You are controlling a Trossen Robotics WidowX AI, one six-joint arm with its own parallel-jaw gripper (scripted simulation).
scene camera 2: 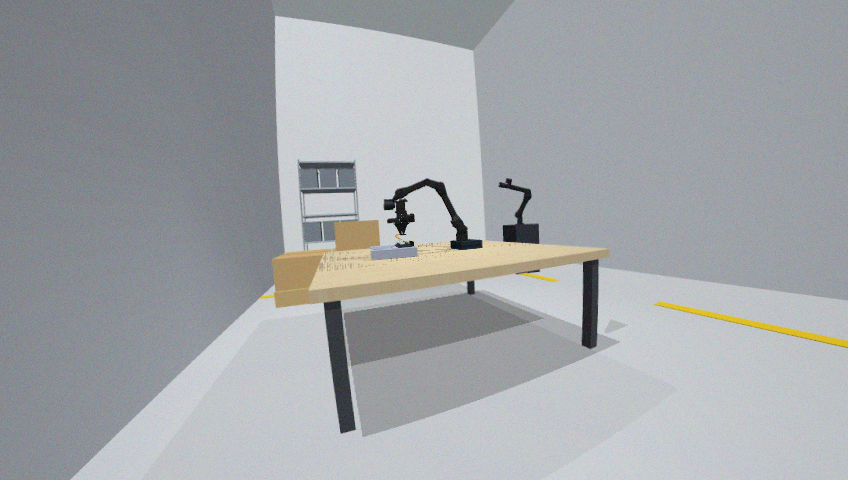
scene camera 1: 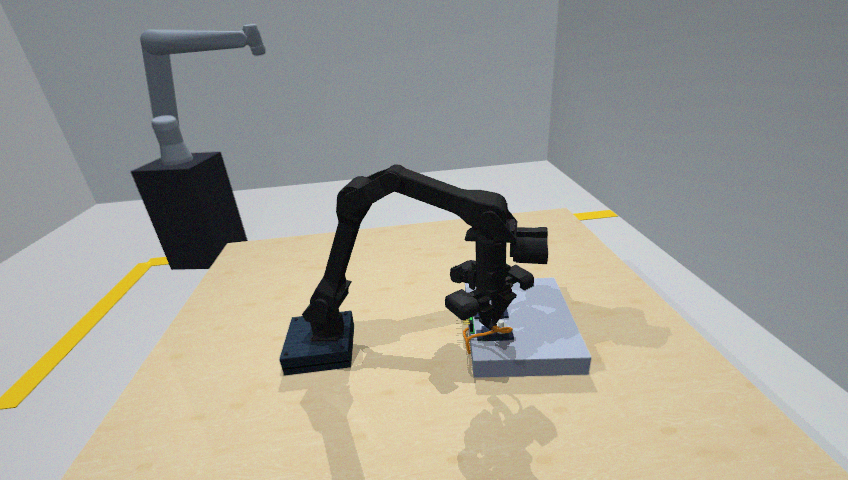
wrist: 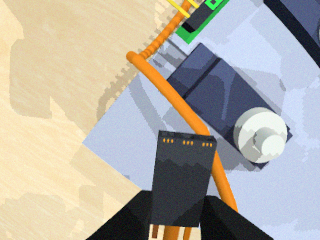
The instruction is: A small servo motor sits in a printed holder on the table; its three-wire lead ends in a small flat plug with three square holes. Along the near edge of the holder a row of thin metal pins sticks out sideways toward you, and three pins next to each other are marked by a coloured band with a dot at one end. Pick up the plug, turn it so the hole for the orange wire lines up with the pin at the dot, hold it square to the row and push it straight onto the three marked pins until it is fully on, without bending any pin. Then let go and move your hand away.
Labels:
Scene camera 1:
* gripper: 490,324
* grey holder: 547,341
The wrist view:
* gripper: 176,203

